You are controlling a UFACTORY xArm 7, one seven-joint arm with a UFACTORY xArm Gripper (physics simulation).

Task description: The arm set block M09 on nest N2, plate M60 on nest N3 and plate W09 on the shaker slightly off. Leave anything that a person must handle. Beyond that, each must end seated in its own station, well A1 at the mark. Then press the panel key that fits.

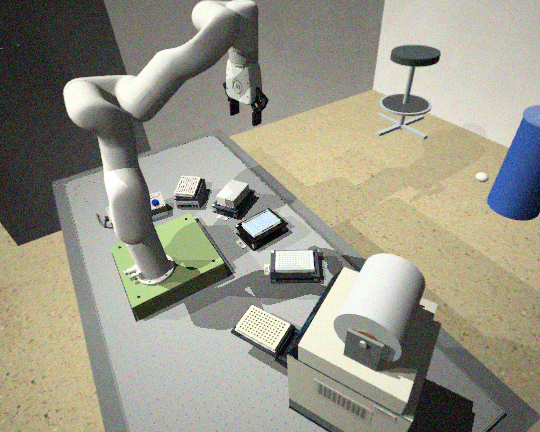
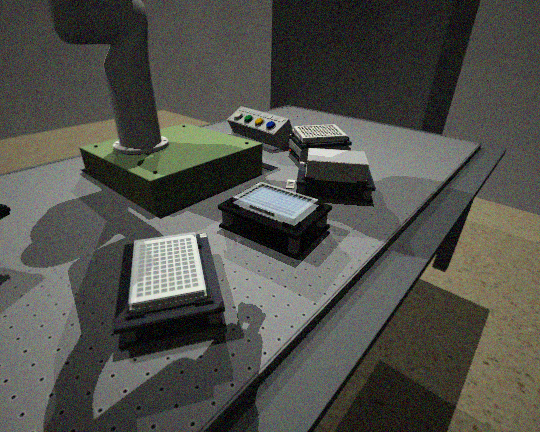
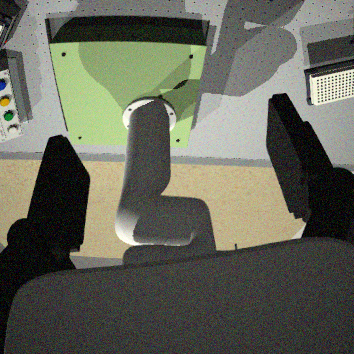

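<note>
My gripper (image 1: 245, 117) (image 3: 169, 136) is open and empty, high above the table. A pale plate (image 1: 189, 186) (image 2: 321, 131) lies on the shaker (image 1: 190, 203) (image 2: 296, 150), which has a red light. A tall white block (image 1: 233, 194) (image 2: 337, 165) sits on a dark nest (image 1: 231, 210) (image 2: 335, 190). A bluish plate (image 1: 261, 223) (image 2: 276, 202) and a white well plate (image 1: 295, 261) (image 2: 168, 270) lie on the two other nests. Station labels, A1 marks and exact seating are too small to tell. The key panel (image 2: 260, 131) (image 3: 4, 93) has grey, green, yellow and blue keys.
A cream plate (image 1: 264, 327) (image 3: 332, 86) lies on a dark tray beside the big beige instrument (image 1: 320, 370), which carries a white cylinder (image 1: 395, 295). The arm stands on a green base (image 1: 185, 240) (image 2: 200, 150) (image 3: 100, 75). A stool (image 1: 415, 55) and a blue bin (image 1: 520, 170) stand beyond the table.
</note>
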